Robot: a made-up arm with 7 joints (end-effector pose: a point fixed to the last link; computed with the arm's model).
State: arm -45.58 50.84 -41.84 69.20 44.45 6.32 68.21
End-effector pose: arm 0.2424 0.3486 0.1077 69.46 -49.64 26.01
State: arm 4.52 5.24 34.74 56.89 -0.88 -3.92 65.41
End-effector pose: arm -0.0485 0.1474 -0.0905 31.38 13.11 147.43
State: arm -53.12 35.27 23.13 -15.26 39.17 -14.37 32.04
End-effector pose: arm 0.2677 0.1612 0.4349 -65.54 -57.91 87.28
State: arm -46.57 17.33 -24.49 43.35 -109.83 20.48 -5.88
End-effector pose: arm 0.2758 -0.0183 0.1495 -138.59 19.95 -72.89
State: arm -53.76 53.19 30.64 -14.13 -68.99 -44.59 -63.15
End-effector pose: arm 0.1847 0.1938 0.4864 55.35 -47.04 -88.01
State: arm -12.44 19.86 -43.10 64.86 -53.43 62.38 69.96
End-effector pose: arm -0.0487 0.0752 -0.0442 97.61 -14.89 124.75
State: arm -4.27 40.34 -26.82 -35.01 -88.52 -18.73 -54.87
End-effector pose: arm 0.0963 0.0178 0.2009 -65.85 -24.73 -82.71
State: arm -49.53 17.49 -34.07 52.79 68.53 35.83 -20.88
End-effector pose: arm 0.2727 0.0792 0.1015 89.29 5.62 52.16
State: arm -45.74 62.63 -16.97 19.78 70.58 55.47 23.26
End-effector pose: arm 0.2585 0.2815 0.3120 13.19 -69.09 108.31
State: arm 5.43 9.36 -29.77 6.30 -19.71 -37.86 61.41
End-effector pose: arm 0.1092 -0.0691 0.0632 -58.58 45.63 37.72
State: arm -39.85 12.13 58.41 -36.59 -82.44 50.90 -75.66
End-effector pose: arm 0.1369 0.1665 0.3242 -11.82 -18.59 -91.75
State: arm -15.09 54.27 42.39 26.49 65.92 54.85 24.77
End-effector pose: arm 0.0865 0.4027 0.2656 15.42 -38.75 145.89
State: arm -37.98 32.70 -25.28 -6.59 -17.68 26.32 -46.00
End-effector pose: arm 0.2282 0.0362 0.1948 -23.00 54.70 -55.84
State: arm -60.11 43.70 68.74 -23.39 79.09 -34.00 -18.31
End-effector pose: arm 0.0652 0.2961 0.4656 -9.32 -61.68 107.08
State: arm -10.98 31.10 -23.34 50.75 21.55 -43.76 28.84
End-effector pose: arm 0.0904 0.1611 -0.0496 14.76 25.58 19.44
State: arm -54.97 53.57 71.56 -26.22 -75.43 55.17 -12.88
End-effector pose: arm 0.0668 0.2124 0.4603 -40.67 -24.22 -16.13
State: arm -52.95 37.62 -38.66 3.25 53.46 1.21 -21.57
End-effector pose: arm 0.2967 0.0370 0.2344 68.32 -1.81 -5.87
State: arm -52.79 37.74 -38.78 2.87 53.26 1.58 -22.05
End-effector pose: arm 0.2954 0.0370 0.2343 68.37 -1.37 -5.67
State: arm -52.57 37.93 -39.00 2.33 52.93 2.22 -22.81
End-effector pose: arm 0.2935 0.0371 0.2340 68.46 -0.63 -5.28
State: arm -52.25 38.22 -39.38 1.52 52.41 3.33 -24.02
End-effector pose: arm 0.2904 0.0371 0.2334 68.63 0.55 -4.57
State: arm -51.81 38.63 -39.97 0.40 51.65 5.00 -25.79
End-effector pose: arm 0.2861 0.0373 0.2325 68.91 2.34 -3.49
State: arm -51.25 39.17 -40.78 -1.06 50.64 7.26 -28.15
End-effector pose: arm 0.2802 0.0374 0.2312 69.34 4.81 -2.02
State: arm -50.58 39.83 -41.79 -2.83 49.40 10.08 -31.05
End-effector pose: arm 0.2729 0.0377 0.2296 69.96 7.96 -0.18
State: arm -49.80 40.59 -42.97 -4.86 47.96 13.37 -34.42
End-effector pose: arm 0.2644 0.0380 0.2278 70.82 11.78 1.99
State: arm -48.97 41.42 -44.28 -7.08 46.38 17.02 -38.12
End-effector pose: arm 0.2549 0.0383 0.2259 71.97 16.14 4.43
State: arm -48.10 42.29 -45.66 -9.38 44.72 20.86 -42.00
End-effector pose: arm 0.2449 0.0388 0.2239 73.46 20.91 7.13
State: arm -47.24 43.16 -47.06 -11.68 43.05 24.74 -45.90
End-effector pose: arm 0.2348 0.0394 0.2221 75.32 25.85 10.02
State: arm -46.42 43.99 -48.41 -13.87 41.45 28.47 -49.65
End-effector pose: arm 0.2251 0.0401 0.2206 77.53 30.71 13.08
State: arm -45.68 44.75 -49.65 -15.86 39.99 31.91 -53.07
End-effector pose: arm 0.2163 0.0408 0.2193 80.00 35.21 16.23
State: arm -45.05 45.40 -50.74 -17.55 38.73 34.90 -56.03
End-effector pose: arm 0.2087 0.0414 0.2183 82.61 39.12 19.34
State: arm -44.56 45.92 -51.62 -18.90 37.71 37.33 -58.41
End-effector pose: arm 0.2026 0.0420 0.2176 85.07 42.24 22.18
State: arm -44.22 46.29 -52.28 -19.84 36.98 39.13 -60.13
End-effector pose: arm 0.1983 0.0425 0.2171 87.13 44.46 24.52
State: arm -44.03 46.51 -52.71 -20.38 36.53 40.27 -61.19
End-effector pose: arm 0.1957 0.0428 0.2168 88.56 45.82 26.13
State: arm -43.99 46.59 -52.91 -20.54 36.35 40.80 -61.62
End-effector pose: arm 0.1948 0.0430 0.2166 89.22 46.34 26.94
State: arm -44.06 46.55 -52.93 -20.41 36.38 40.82 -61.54
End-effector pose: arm 0.1951 0.0429 0.2165 89.19 46.23 26.99
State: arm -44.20 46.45 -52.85 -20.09 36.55 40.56 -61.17
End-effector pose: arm 0.1962 0.0428 0.2164 88.79 45.72 26.66
